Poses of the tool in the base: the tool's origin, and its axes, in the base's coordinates. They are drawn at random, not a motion.
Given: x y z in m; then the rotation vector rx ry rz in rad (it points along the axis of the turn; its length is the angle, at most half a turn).
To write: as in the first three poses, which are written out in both.
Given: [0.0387, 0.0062, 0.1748, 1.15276, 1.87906, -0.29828]
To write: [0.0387, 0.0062, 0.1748, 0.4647, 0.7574, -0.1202, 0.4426]
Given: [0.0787, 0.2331, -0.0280, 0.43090, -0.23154, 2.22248]
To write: [0.0787, 0.2331, -0.0280, 0.1719, -0.0924, 0.8865, 0.4196]
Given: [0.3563, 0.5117, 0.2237, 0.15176, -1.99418, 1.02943]
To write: [0.3563, 0.5117, 0.2237, 0.0609, -0.7998, 0.4129, 0.4315]
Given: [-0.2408, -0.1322, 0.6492, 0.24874, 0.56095, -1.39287]
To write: [-0.2408, -0.1322, 0.6492, 0.1127, 0.2542, -0.6311, 0.7241]
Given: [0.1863, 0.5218, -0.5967, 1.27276, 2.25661, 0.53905]
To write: [0.1863, 0.5218, -0.5967, 0.4663, 0.8267, 0.1975, 0.2451]
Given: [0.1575, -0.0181, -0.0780, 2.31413, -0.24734, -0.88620]
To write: [0.1575, -0.0181, -0.0780, 0.8804, -0.0941, -0.3372, 0.3199]
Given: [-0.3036, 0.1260, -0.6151, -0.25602, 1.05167, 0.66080]
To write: [-0.3036, 0.1260, -0.6151, -0.1196, 0.4913, 0.3087, 0.8056]
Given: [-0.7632, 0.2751, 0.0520, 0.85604, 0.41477, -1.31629]
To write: [-0.7632, 0.2751, 0.0520, 0.3825, 0.1853, -0.5882, 0.6880]
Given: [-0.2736, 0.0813, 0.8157, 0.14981, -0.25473, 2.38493]
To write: [-0.2736, 0.0813, 0.8157, 0.0581, -0.0989, 0.9255, 0.3609]
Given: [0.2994, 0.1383, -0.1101, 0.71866, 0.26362, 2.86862]
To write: [0.2994, 0.1383, -0.1101, 0.2412, 0.0885, 0.9626, 0.0862]
